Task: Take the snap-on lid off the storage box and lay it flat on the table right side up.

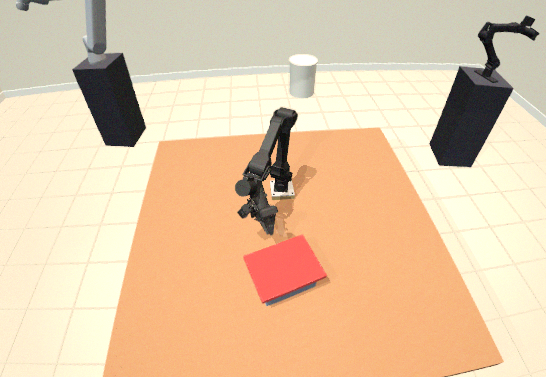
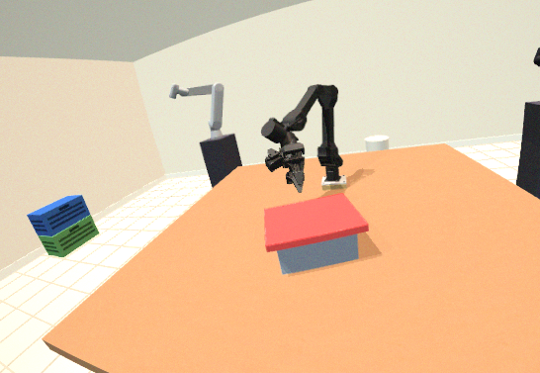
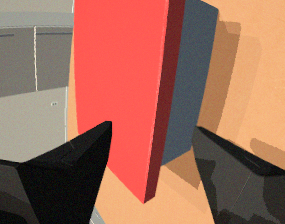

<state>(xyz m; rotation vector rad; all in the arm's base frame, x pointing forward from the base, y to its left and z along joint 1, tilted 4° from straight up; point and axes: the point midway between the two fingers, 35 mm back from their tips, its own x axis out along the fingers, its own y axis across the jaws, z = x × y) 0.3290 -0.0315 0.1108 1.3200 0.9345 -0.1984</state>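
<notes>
My gripper tip is now 100 mm short of the red lid, 60 mm to the right of it and 40 mm above it. From my gripper tip the other things lie so: grey-blue storage box (100 mm ahead, 60 mm to the left, 80 mm below).
</notes>
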